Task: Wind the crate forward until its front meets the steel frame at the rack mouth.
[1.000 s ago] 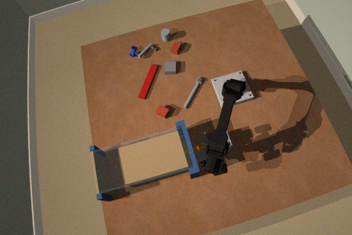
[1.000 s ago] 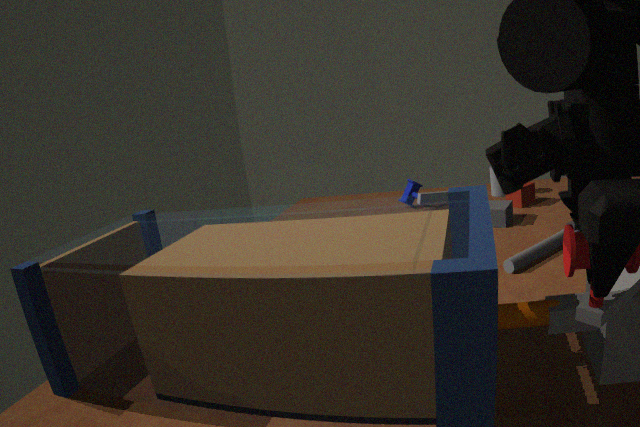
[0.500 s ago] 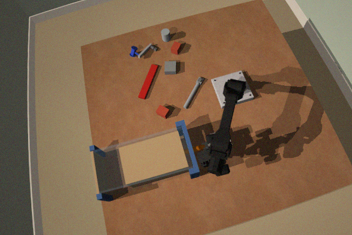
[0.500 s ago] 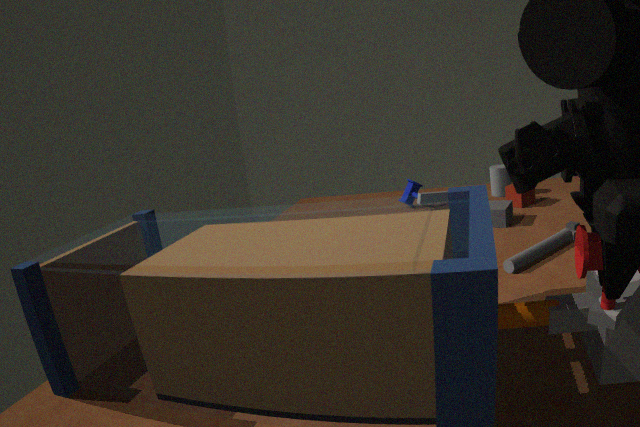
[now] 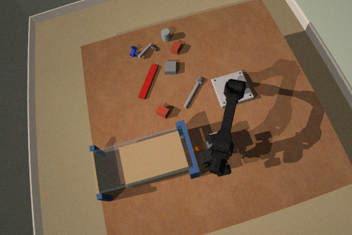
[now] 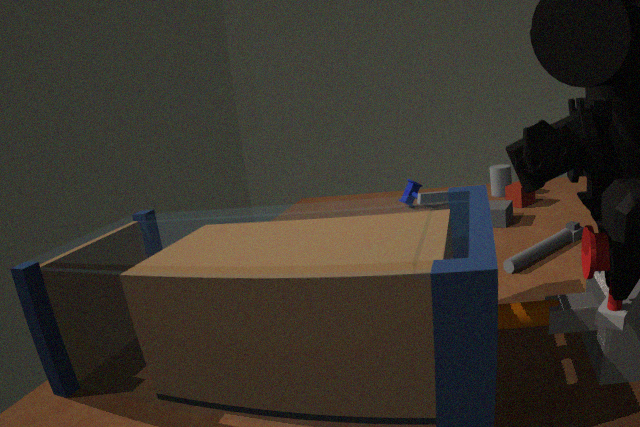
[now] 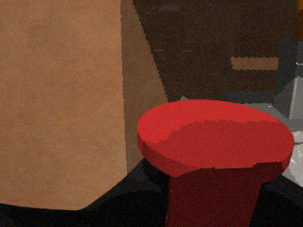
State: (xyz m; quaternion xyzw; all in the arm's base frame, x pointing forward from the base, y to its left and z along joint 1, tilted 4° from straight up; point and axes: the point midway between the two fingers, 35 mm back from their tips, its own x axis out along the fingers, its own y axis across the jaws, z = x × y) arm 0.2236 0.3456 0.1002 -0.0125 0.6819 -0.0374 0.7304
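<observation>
Now: the grey winch 70 mm behind my gripper tip, 90 mm to the right of it and 80 mm below it. Also, from my gripper tip: red knob 20 mm above; winch handle 20 mm behind, 30 mm to the right, 10 mm below; blue frame 110 mm ahead, 80 mm to the right, 10 mm below.
</observation>
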